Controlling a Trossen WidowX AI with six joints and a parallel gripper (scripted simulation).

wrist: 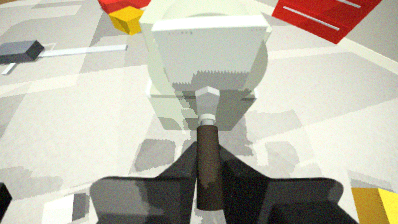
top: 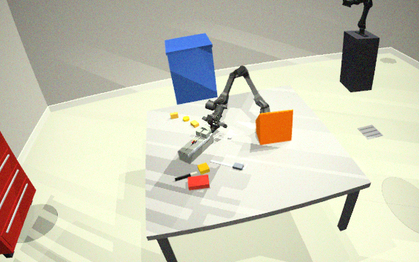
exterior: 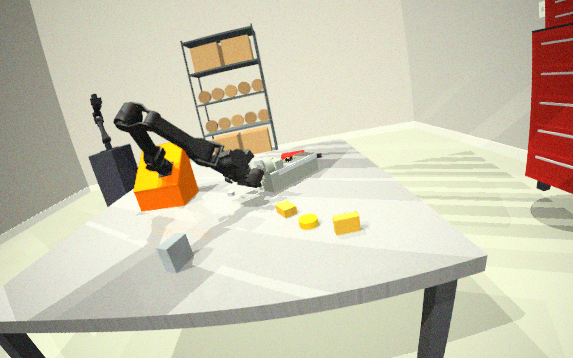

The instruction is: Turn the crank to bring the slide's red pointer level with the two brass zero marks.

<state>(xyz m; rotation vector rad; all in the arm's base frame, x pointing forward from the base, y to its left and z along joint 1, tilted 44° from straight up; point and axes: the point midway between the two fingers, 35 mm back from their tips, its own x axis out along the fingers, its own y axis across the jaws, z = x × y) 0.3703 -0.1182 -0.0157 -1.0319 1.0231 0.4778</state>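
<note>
The dark brown crank handle is 30 mm above my gripper tip, 10 mm to the right of it and 10 mm behind it. Also, from my gripper tip: yellow block 320 mm to the left, 70 mm ahead, 20 mm below; grey cube 400 mm to the right, 150 mm behind; red pointer 140 mm to the left, 120 mm ahead, 50 mm above.
</note>
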